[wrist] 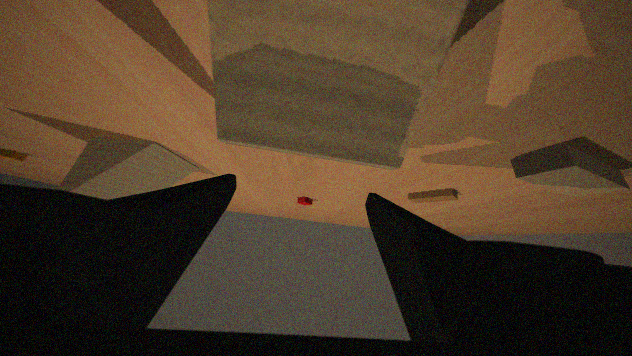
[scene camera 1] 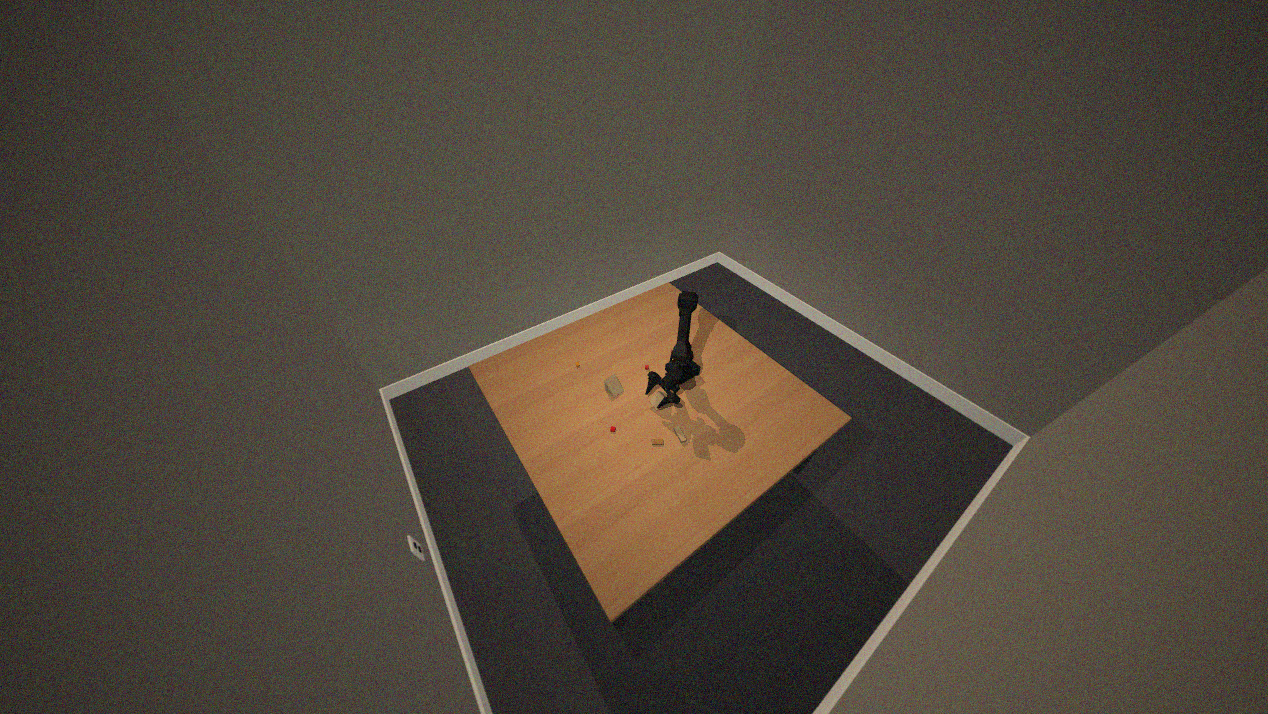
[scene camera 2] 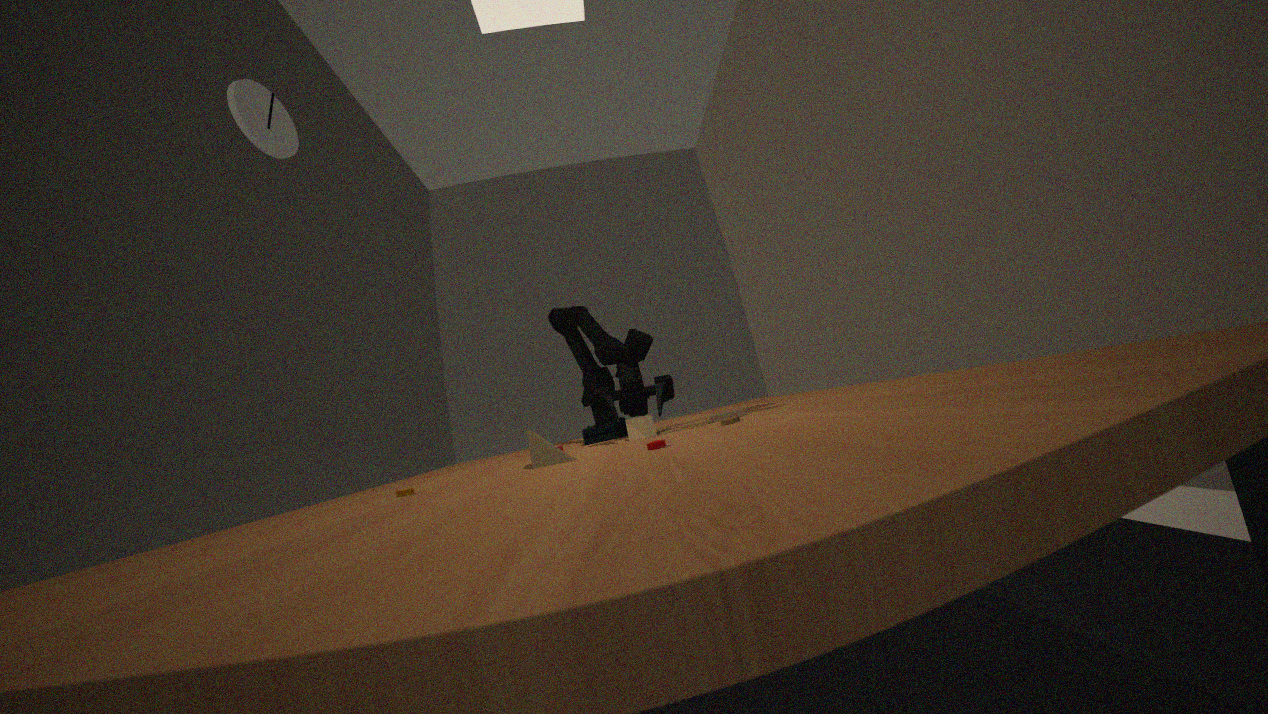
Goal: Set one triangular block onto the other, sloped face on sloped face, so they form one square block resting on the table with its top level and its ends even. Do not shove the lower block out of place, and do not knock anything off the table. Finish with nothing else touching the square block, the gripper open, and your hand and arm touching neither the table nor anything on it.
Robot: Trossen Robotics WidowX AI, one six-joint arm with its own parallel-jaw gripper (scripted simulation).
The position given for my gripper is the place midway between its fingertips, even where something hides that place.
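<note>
Scene camera 2 shows my gripper (scene camera 2: pixel 639 419), open and empty. My gripper is also visible in the wrist view (wrist: pixel 304 190).
</note>
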